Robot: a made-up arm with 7 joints.
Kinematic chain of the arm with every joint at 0, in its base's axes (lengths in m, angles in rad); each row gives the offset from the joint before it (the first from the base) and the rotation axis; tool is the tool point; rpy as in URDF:
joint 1: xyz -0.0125 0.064 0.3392 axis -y
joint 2: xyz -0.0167 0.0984 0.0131 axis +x
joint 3: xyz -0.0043 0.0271 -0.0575 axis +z
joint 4: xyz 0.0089 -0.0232 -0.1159 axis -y
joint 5: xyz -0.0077 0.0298 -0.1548 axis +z
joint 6: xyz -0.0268 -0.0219 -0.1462 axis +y
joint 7: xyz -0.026 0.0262 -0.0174 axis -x
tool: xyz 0.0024 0.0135 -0.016 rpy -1.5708 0 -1.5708
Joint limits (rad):
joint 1: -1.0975..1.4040
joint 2: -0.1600..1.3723
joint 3: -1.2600..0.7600
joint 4: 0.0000..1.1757
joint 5: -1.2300..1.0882
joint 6: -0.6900..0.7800
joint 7: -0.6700..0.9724
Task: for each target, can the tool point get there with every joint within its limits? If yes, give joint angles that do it. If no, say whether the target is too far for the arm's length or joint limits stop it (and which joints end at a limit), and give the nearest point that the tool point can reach.
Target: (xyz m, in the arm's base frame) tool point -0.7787 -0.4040 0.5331
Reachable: no: too far | nearest point -0.3846 -0.0617 0.1689 | short by 0.636 m
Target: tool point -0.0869 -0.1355 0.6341
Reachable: no: joint limits stop it (at a limit: joint 1, joint 2, joint 4, joint 5, joint 6, joint 7) | nearest point 0.2616 -0.0955 0.4874 | short by 0.380 m
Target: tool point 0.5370 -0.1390 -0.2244
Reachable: no: too far | nearest point 0.3203 0.0085 -0.0021 | short by 0.344 m
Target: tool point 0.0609 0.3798 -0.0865
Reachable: yes | joints -0.1989 0.3734 -0.0588 0.6988 -0.3335 0.2617 0.5060
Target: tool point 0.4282 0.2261 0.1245
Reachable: yes | joints 0.9990 0.2675 -0.9838 0.4799 0.2542 -0.3462 0.1772
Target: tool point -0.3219 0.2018 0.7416
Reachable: no: joint limits stop it (at a limit: joint 1, joint 2, joint 4, joint 5, joint 6) | nearest point -0.1667 0.5014 0.5854 | short by 0.372 m
